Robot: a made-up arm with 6 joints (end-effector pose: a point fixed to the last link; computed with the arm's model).
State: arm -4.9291 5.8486 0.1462 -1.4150 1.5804 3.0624
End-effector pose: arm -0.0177 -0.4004 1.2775 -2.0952 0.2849 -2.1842
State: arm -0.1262 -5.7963 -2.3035 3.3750 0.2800 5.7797
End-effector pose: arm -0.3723 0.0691 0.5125 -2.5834 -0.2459 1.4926
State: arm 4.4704 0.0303 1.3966 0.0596 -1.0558 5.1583
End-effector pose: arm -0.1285 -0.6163 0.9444 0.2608 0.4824 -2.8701
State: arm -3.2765 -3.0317 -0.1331 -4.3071 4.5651 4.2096
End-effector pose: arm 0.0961 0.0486 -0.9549 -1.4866 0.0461 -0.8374
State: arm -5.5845 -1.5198 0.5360 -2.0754 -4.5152 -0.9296
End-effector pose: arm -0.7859 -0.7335 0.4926 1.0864 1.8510 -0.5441
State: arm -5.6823 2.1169 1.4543 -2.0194 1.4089 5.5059
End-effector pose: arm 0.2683 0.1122 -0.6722 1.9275 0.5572 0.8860
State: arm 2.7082 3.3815 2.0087 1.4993 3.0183 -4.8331
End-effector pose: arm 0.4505 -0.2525 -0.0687 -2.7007 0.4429 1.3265
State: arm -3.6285 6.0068 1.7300 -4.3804 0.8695 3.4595
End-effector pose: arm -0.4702 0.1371 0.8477 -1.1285 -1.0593 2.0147
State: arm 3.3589 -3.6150 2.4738 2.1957 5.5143 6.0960
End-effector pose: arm 0.2989 0.0939 -0.0182 -0.8285 0.1808 -0.5210
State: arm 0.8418 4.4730 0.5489 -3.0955 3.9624 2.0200
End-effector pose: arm -0.7110 -0.7491 0.2776 -0.9099 0.5512 -0.2636
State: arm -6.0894 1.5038 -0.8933 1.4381 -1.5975 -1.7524
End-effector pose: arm 0.8967 0.1056 0.7110 1.4047 0.6413 -0.5722
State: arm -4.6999 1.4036 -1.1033 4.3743 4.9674 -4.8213
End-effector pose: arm -0.1272 0.7799 0.8568 -1.3324 -0.7371 1.1124
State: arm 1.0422 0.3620 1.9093 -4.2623 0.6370 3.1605
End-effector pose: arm 0.2971 0.6683 0.3259 -1.8198 0.6684 0.5725
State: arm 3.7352 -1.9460 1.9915 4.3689 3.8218 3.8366
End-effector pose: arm 0.4592 0.2061 0.4818 2.1141 1.3119 -0.2138
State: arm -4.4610 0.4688 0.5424 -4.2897 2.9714 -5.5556
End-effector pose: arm -0.2084 0.6380 0.9709 2.0534 -0.1453 0.1820
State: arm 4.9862 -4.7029 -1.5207 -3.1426 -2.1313 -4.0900
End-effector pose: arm 0.2146 -0.6610 0.7085 0.4326 2.4501 -1.1545
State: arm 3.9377 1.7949 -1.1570 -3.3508 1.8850 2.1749
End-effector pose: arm -0.5403 -0.6197 0.5586 1.3184 1.1373 2.3694
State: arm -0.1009 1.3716 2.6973 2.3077 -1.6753 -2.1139
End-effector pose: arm 0.0670 -0.0512 0.0141 0.4160 -0.8996 1.1623
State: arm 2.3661 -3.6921 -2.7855 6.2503 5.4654 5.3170
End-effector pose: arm -0.0983 0.0539 0.3187 1.0847 0.0924 1.2384
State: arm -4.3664 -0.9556 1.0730 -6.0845 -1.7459 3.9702
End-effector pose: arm 0.1616 -0.4748 1.0968 1.2968 0.9933 -0.1715
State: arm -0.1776 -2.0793 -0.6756 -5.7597 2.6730 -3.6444
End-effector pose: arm -0.7083 0.1781 -0.5360 -0.1338 0.2361 1.9726
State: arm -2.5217 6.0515 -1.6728 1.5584 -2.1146 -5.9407
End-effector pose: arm 0.4843 0.4143 0.5795 -1.5317 -0.3954 1.4430
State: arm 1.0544 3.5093 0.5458 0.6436 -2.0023 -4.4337
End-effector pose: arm -0.2708 -0.5285 -0.7381 0.8902 1.8841 1.1559
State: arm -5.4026 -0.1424 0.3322 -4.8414 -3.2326 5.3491
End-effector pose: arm -0.0219 0.0313 1.2396 3.0546 0.1625 -0.2869
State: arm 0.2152 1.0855 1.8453 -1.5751 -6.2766 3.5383
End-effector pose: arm 0.6344 0.1667 -0.2044 2.3209 1.9408 0.2791
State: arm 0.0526 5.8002 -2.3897 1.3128 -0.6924 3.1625
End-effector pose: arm -0.4263 -0.0550 0.0656 2.1038 -1.4208 0.4749
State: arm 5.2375 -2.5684 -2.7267 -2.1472 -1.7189 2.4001
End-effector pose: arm 0.1890 -0.1082 -0.0291 -0.0943 2.1461 0.3227
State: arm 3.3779 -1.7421 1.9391 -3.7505 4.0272 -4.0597
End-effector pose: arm 0.3937 0.1107 0.5889 -2.4266 -0.7468 0.6846
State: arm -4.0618 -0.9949 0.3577 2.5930 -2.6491 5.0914
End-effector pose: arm 0.4509 -0.5988 0.9278 -0.4246 -2.2687 -1.1822
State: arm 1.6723 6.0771 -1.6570 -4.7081 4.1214 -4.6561
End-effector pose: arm 0.1163 -0.6152 0.6061 -0.2696 1.4293 0.8006
